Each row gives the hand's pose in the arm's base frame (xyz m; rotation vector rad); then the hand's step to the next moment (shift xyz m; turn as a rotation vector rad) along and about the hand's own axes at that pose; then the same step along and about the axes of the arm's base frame.
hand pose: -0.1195 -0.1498 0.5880 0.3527 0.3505 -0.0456
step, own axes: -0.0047 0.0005 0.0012 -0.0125 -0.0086 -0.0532
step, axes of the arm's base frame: -0.0040 0.0000 0.0028 -0.0301 0.0101 -0.0453
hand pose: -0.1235 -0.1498 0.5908 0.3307 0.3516 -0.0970
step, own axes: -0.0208 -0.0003 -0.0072 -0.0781 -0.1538 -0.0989
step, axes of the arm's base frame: -0.0218 0.0029 0.0009 -0.1279 -0.1090 -0.1063
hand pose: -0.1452 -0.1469 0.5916 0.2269 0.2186 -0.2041
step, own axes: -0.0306 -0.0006 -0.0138 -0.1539 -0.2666 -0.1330
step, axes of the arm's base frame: -0.0320 0.0081 -0.0060 -0.2321 -0.1950 -0.1433
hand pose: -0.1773 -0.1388 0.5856 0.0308 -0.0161 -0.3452
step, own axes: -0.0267 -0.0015 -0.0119 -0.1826 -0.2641 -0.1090
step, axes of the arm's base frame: -0.0254 0.0080 -0.0122 -0.2588 -0.1836 -0.1196
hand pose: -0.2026 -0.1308 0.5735 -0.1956 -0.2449 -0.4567
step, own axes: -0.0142 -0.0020 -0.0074 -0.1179 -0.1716 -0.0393
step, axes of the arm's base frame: -0.0119 0.0023 -0.0107 -0.1735 -0.1120 -0.0474
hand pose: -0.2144 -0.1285 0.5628 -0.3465 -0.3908 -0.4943
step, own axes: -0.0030 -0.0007 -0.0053 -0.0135 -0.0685 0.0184
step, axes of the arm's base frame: -0.0013 -0.0016 -0.0058 -0.0515 -0.0438 0.0255
